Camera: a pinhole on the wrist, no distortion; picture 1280 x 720 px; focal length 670.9 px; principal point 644.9 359.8 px. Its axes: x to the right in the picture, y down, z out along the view. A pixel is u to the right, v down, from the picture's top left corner.
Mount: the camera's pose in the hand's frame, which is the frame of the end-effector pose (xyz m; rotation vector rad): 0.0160 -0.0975 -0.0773 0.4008 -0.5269 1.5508
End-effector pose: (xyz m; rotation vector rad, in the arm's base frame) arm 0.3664 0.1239 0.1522 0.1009 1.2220 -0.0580
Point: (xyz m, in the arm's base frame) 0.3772 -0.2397 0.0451
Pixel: 103 82
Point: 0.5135 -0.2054 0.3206
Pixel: 653 541
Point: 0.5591 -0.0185 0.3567
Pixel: 1055 615
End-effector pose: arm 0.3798 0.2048 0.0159 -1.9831 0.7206 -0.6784
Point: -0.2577 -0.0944 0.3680
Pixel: behind the camera
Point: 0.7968 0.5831 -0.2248
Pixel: 1172 342
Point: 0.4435 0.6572 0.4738
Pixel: 150 668
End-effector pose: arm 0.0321 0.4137 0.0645 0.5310 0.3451 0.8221
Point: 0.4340 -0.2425 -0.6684
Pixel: outside the picture
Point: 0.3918 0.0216 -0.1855
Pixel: 154 447
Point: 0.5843 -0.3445 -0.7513
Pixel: outside the picture
